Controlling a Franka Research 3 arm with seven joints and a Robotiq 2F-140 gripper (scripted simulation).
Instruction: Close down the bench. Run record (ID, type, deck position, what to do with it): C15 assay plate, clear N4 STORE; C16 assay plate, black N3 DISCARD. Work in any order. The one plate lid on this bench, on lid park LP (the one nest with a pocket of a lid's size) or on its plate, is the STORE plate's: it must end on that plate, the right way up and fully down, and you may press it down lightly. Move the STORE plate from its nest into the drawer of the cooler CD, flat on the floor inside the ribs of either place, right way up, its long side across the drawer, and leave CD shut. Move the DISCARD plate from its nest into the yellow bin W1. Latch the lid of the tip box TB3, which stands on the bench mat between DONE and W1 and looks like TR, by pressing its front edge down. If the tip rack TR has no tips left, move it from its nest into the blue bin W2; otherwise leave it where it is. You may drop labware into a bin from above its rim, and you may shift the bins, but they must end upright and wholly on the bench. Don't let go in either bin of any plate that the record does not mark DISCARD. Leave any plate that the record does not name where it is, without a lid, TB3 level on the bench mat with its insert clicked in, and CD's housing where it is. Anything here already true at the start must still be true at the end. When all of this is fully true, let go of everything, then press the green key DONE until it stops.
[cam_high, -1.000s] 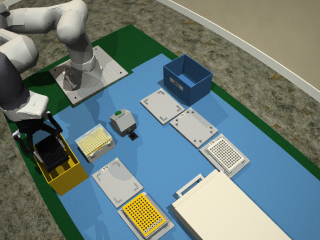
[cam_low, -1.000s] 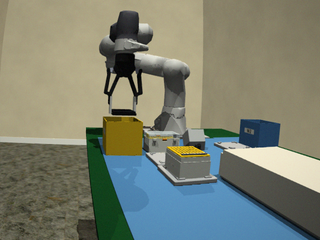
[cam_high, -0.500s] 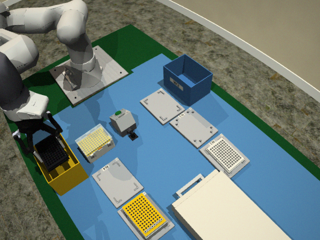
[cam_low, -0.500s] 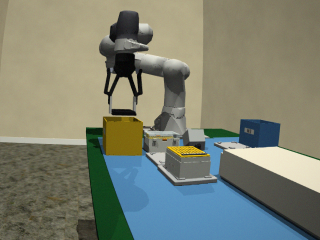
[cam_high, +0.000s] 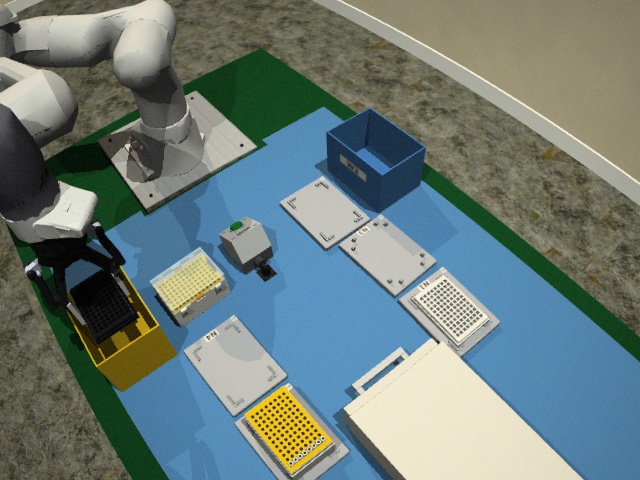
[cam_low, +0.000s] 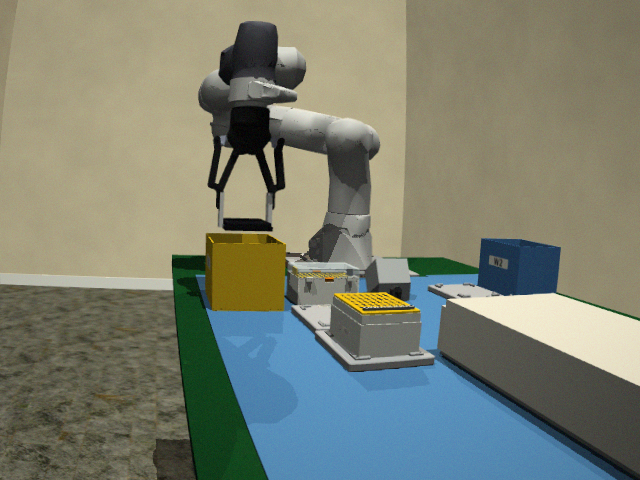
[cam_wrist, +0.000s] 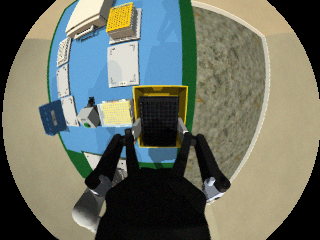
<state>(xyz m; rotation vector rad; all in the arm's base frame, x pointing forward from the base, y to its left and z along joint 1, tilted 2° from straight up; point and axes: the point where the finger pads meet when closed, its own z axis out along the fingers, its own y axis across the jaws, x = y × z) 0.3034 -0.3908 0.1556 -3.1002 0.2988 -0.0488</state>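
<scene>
Now: the black plate 2 cm below my hand. From my hand the other things lie so: nest N4: 20 cm ahead, 10 cm to the left, 16 cm below; then yellow bin W1: 13 cm below; then tip box TB3: 3 cm ahead, 15 cm to the left, 12 cm below.
</scene>
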